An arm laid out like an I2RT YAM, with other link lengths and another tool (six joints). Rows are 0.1 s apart.
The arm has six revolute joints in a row. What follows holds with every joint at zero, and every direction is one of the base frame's.
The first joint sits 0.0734 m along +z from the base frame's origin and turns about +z.
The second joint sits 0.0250 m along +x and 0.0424 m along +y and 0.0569 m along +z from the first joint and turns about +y.
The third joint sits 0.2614 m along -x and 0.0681 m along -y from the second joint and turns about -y.
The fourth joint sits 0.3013 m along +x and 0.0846 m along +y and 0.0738 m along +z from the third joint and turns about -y.
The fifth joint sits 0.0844 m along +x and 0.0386 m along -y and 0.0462 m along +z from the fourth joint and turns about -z.
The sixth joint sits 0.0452 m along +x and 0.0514 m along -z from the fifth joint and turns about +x.
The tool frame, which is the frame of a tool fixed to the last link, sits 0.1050 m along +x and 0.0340 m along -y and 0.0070 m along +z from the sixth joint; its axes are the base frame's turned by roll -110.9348, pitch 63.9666 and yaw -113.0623 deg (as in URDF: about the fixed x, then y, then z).
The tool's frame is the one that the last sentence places.
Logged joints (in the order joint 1, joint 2, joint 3, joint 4, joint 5, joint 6), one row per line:
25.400, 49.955, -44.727, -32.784, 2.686, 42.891
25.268, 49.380, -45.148, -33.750, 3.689, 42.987
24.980, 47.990, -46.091, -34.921, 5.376, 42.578
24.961, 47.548, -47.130, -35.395, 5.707, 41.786
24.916, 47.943, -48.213, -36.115, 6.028, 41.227
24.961, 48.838, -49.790, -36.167, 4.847, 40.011
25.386, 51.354, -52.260, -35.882, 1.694, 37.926
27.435, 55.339, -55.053, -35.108, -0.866, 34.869
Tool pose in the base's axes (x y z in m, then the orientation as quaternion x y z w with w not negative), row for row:
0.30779, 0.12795, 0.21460, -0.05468, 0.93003, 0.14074, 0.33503
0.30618, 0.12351, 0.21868, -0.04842, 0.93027, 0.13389, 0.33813
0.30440, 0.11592, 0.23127, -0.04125, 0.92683, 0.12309, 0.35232
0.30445, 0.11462, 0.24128, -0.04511, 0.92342, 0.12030, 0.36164
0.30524, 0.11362, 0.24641, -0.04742, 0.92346, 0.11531, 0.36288
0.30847, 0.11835, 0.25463, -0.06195, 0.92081, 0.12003, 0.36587
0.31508, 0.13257, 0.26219, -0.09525, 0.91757, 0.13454, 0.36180
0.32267, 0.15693, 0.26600, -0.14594, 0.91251, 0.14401, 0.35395
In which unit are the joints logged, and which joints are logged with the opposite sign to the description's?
The joints are logged in degrees. Opposite sign: joint 3.
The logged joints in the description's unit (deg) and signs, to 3 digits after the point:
25.400, 49.955, 44.727, -32.784, 2.686, 42.891
25.268, 49.380, 45.148, -33.750, 3.689, 42.987
24.980, 47.990, 46.091, -34.921, 5.376, 42.578
24.961, 47.548, 47.130, -35.395, 5.707, 41.786
24.916, 47.943, 48.213, -36.115, 6.028, 41.227
24.961, 48.838, 49.790, -36.167, 4.847, 40.011
25.386, 51.354, 52.260, -35.882, 1.694, 37.926
27.435, 55.339, 55.053, -35.108, -0.866, 34.869

